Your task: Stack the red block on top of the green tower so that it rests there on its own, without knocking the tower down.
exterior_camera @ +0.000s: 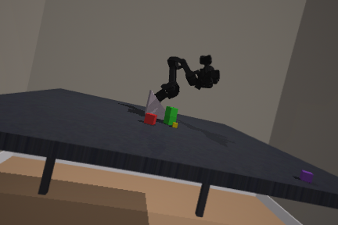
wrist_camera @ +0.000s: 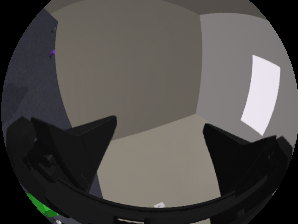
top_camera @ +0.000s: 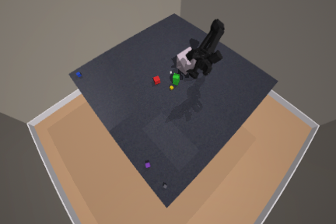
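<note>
My gripper tip is 33 cm above the red block, 24 cm to the left of it and 6 cm short of it. Also, from my gripper tip: green block (33 cm below, 12 cm to the right, 4 cm behind); then yellow cube (34 cm below, 11 cm to the right, 2 cm ahead); then purple cube (54 cm ahead, 34 cm below, 17 cm to the left).
</note>
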